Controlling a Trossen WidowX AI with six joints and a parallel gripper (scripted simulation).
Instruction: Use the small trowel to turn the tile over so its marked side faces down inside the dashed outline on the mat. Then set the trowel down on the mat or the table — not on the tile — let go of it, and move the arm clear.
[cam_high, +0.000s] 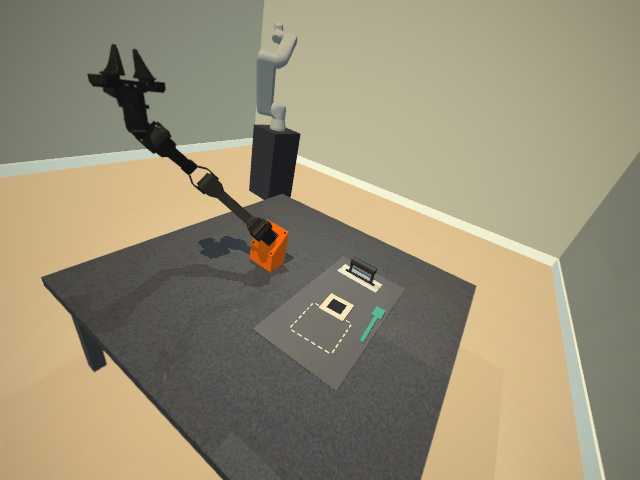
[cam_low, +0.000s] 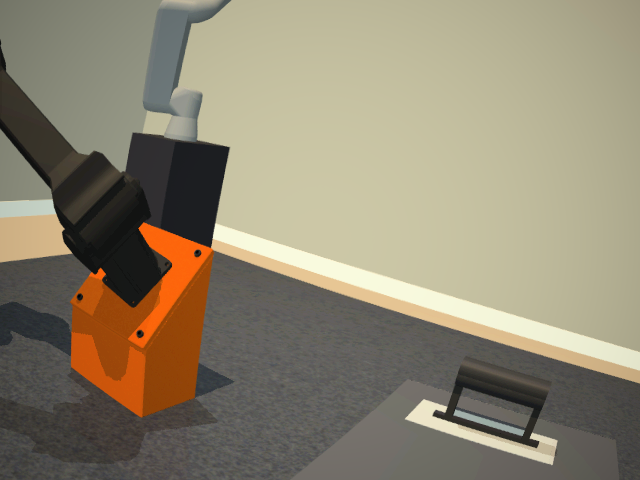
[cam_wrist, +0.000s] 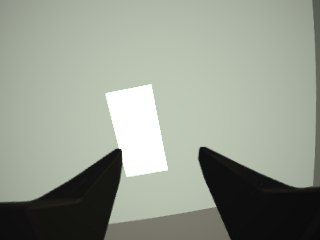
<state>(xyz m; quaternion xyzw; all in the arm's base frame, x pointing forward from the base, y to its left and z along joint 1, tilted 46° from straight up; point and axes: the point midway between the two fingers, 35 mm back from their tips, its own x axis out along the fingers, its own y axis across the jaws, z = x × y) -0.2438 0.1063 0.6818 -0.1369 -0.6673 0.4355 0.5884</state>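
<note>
The dark handled tool lies 550 mm ahead of my gripper tip, 690 mm to the left of it and 700 mm below it. Also, from my gripper tip: grey mat (580 mm ahead, 470 mm to the left, 760 mm below); then cream tile (580 mm ahead, 450 mm to the left, 740 mm below); then teal trowel (720 mm ahead, 510 mm to the left, 740 mm below).
</note>
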